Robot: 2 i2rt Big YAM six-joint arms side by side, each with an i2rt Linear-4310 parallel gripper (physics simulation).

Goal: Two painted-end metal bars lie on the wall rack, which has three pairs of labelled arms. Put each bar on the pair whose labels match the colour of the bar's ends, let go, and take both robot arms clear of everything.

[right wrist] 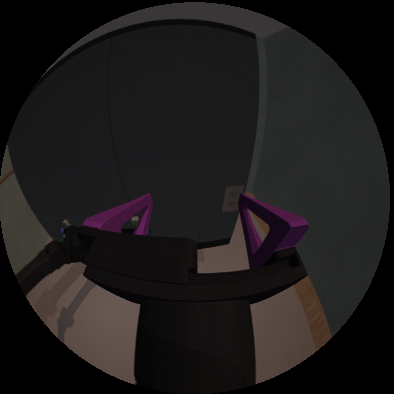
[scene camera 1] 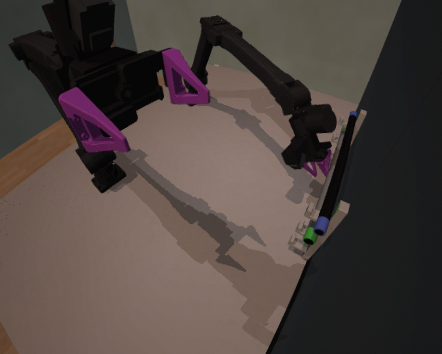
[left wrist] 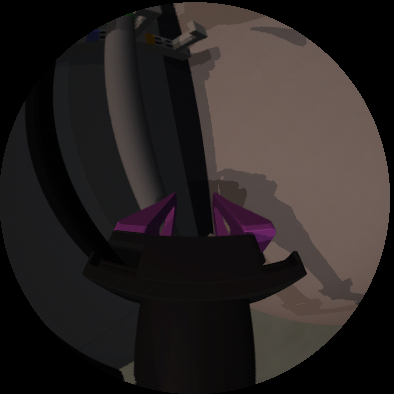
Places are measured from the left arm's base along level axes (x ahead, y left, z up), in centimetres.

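Where they show: left gripper, fingertip midpoint: [scene camera 1: 321, 176] [left wrist: 194, 197]; right gripper, fingertip midpoint: [right wrist: 194, 198] [scene camera 1: 172, 117]; right arm's base at its link origin: [scene camera 1: 109, 179].
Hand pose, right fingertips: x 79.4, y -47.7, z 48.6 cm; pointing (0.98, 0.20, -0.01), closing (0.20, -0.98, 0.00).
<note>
Each offset is from my right fingertips to the top centre of the thing. "spot": to the spot under its first point. Level surfaces: height alone.
The black bar with blue ends {dx +4.1, dy +43.5, dz -25.5 cm} [scene camera 1: 340, 162] [left wrist: 42, 130] lies along the rack's upper arms [scene camera 1: 343, 207], beside a green label mostly hidden. The grey bar with green ends {dx +3.3, dy +44.9, dz -32.5 cm} [scene camera 1: 310, 235] [left wrist: 120, 100] lies lower; in the left wrist view it passes near a blue label [left wrist: 92, 36]. An orange label {spot: dx +12.4, dy +24.6, dz -39.0 cm} [left wrist: 150, 39] is beside a bare lower arm [left wrist: 195, 30]. My left gripper [scene camera 1: 321, 174] [left wrist: 194, 197] is partly open and holds nothing; its fingers are close to the grey bar, contact unclear. My right gripper [scene camera 1: 166, 125] [right wrist: 194, 198] is wide open and empty, far left of the rack.
The dark wall [scene camera 1: 400, 225] [right wrist: 185, 110] rises behind the rack. The pale table {dz -48.6 cm} [scene camera 1: 165, 280] extends to the wall's foot. The left arm [scene camera 1: 265, 65] reaches over it from the back. A wall outlet {spot: dx +26.7, dy -8.4, dz -18.8 cm} [right wrist: 232, 199] shows in the right wrist view.
</note>
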